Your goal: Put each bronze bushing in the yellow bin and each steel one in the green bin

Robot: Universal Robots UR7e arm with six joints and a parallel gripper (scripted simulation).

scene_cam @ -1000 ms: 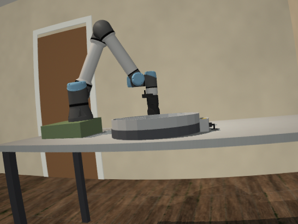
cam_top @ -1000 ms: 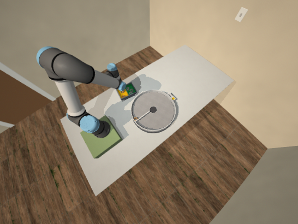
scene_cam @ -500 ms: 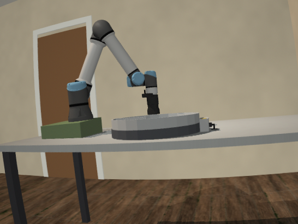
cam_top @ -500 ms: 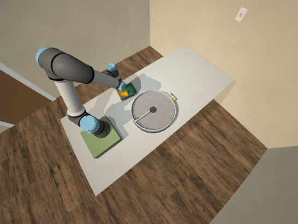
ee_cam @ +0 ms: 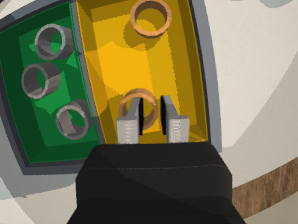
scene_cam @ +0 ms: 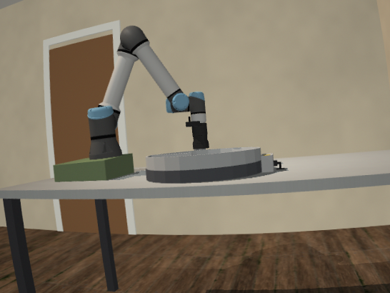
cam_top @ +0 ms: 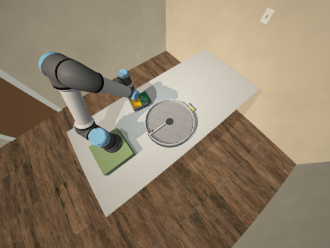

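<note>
Now: hand 4 cm to the left of the yellow bin, 4 cm short of it and 1 cm above it. From my hand the other things lie so: grey turntable 38 cm to the right, 16 cm ahead, 2 cm above.
</note>
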